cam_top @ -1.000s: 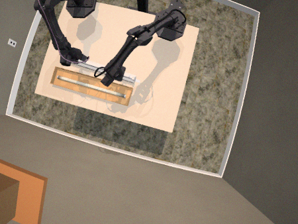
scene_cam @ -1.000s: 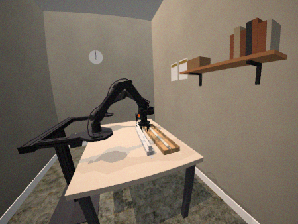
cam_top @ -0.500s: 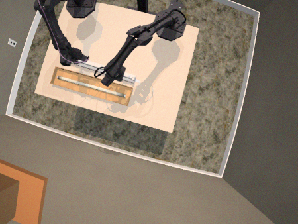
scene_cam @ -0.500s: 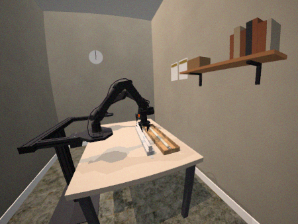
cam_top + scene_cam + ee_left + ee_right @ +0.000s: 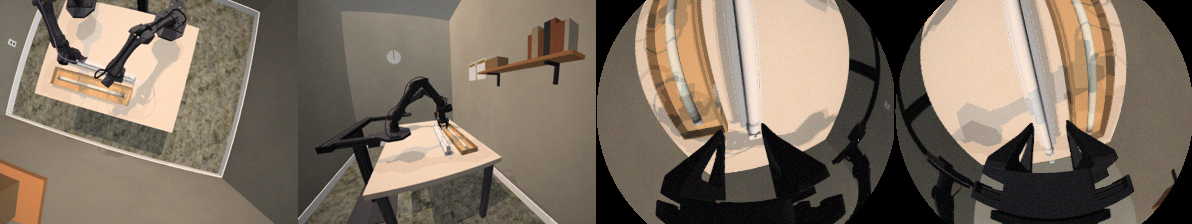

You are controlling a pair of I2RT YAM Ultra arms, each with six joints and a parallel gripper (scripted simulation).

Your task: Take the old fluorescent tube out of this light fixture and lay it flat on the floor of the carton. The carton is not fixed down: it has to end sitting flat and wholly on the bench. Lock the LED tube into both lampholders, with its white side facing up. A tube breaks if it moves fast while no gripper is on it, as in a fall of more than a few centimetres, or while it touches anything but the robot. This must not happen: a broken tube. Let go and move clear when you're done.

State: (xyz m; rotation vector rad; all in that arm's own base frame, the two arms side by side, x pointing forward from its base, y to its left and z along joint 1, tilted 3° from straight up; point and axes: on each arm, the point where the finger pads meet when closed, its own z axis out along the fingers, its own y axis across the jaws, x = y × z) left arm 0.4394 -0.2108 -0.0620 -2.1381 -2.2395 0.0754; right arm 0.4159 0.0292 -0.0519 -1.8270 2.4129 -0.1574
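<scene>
Right now the light fixture is 10 mm behind my right hand, 110 mm to the left of it and 100 mm below it. Also, from my right hand: carton: 140 mm ahead, 100 mm to the left, 130 mm below; LED tube: 10 mm behind, 120 mm to the left, 80 mm below; old fluorescent tube: 150 mm ahead, 100 mm to the left, 130 mm below.
</scene>
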